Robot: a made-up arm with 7 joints.
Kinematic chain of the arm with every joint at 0, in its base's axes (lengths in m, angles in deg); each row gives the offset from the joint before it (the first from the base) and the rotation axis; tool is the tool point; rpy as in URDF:
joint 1: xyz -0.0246 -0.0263 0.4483 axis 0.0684 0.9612 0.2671
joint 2: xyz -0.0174 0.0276 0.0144 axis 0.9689 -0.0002 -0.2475
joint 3: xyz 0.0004 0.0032 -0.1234 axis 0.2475 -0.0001 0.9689
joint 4: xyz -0.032 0.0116 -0.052 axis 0.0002 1 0
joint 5: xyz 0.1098 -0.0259 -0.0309 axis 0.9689 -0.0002 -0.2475
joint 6: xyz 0.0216 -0.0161 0.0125 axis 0.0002 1 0
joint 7: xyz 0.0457 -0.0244 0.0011 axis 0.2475 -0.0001 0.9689
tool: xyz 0.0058 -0.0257 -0.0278 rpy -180 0 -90
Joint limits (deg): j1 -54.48..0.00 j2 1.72..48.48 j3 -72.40..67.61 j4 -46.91..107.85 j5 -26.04..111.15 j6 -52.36..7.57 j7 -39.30..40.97
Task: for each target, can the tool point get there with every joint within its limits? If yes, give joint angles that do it. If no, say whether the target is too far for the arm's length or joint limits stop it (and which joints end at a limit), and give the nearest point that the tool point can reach.
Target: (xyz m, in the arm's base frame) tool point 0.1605 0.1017 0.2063
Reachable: yes | joints -21.40 36.16 -8.81 13.36 85.66 -22.60 -19.43
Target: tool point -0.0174 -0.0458 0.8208
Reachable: no: joint limits stop it (at a limit: joint 1, joint 2, joint 3, joint 4, joint 7) | nearest point 0.0482 0.0392 0.5653 | short by 0.277 m
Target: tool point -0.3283 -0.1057 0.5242
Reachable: no: joint limits stop it (at a limit: joint 1, joint 2, joint 3, joint 4, joint 6) | nearest point -0.0844 -0.1065 0.4363 | short by 0.259 m
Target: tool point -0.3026 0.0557 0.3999
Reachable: no: joint limits stop it (at a limit: joint 1, joint 4, joint 5, joint 6) | nearest point -0.2282 0.1253 0.2151 | short by 0.211 m
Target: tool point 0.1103 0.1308 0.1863
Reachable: yes | joints -5.74 40.76 7.29 36.37 11.30 -29.07 13.94
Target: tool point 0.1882 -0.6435 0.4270
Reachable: no: too far | nearest point 0.1233 -0.2063 0.3555 | short by 0.448 m
